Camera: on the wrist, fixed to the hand. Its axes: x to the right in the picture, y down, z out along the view.
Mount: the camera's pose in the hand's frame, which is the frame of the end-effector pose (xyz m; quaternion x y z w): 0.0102 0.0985 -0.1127 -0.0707 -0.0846 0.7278 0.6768
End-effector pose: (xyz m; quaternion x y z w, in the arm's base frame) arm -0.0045 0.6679 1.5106 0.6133 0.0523 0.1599 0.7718
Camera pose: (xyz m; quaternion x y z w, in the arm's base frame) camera -0.0441 0.7952 1.5794 0.4121 -0.4876 0.6217 0.4538
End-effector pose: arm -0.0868 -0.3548 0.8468 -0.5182 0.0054 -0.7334 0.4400
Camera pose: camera -0.1108 -0.4723 0.7566 -0.4400 0.3954 -0.1319 0.7954
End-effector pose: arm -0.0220 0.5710 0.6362 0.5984 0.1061 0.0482 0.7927
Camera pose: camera -0.0326 0.7063 0.7001 0.4303 -0.4342 0.5664 0.5527
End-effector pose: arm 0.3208 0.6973 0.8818 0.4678 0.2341 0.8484 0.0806
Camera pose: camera 0.2296 0.5782 0.8851 -0.5531 0.2488 -0.6099 0.5101
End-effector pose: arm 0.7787 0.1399 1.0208 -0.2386 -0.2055 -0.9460 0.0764
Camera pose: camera 0.7463 0.0025 0.9701 -0.3965 0.0950 -0.5790 0.7060
